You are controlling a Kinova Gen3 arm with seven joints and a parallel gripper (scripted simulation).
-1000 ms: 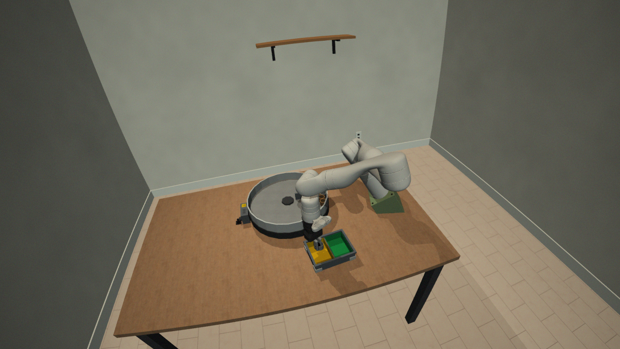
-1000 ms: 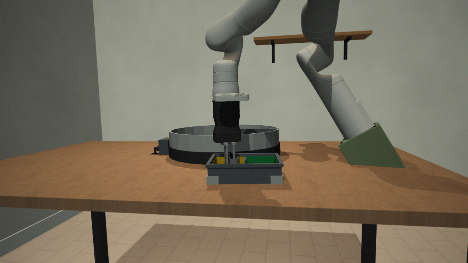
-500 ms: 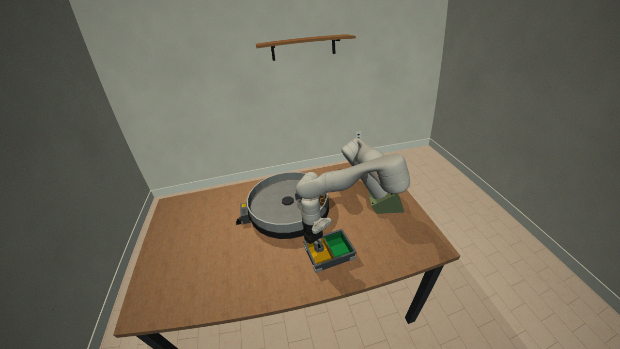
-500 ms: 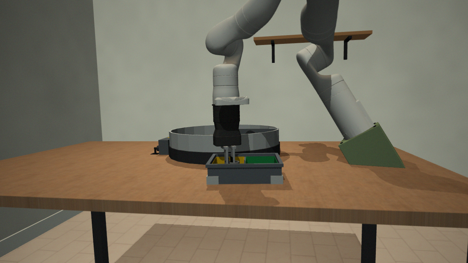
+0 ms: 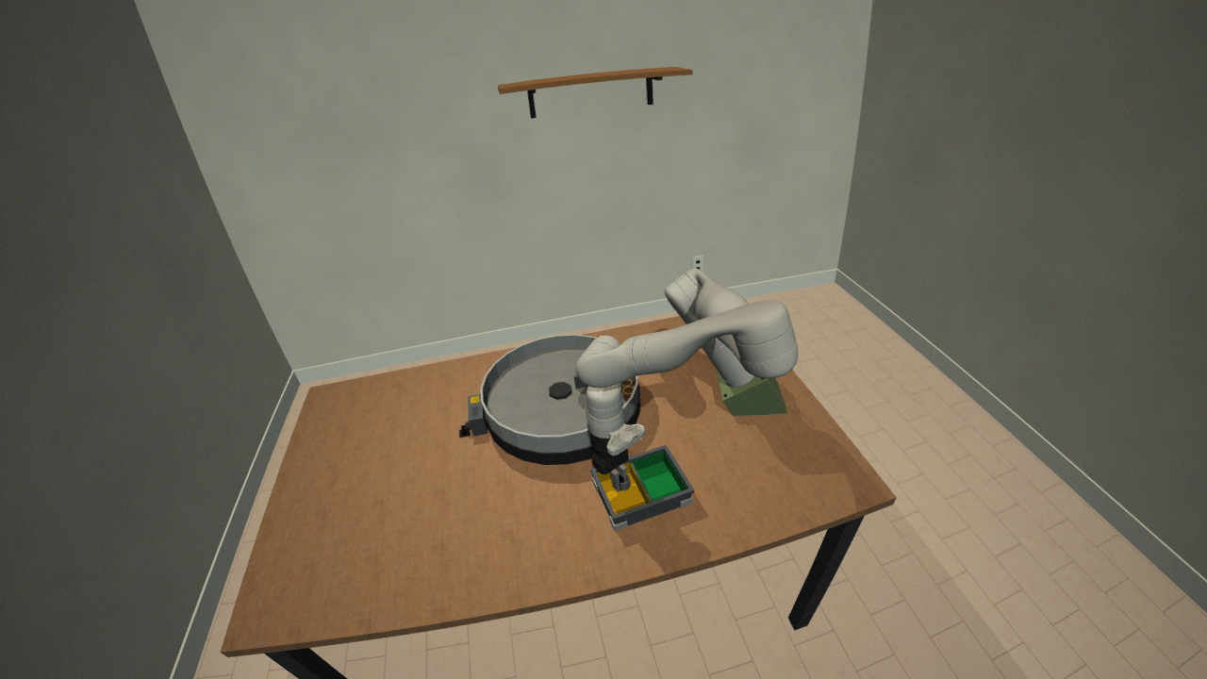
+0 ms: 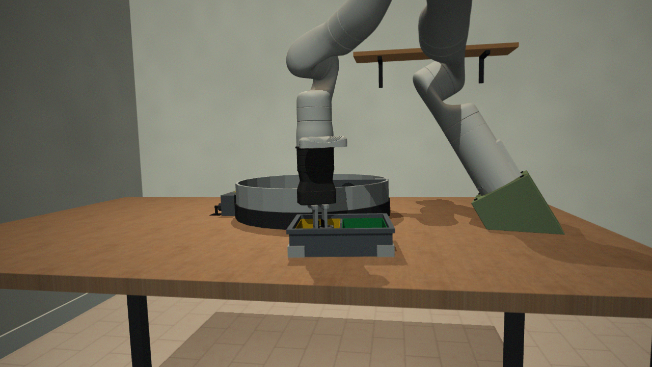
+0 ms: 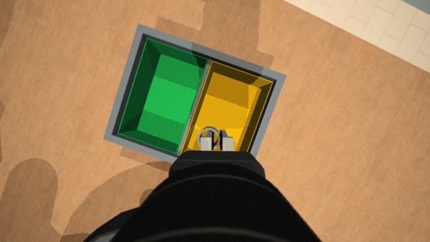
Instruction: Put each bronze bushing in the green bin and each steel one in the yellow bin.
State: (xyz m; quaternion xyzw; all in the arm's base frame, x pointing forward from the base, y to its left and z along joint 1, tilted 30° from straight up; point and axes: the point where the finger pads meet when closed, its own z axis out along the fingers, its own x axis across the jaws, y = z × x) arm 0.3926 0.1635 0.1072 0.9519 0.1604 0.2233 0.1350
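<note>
Right now the bin is 40 mm behind my hand and 30 mm to the left of it. The rest, counted from my hand: grey turntable: 330 mm to the right, 30 mm ahead, 20 mm above.
</note>
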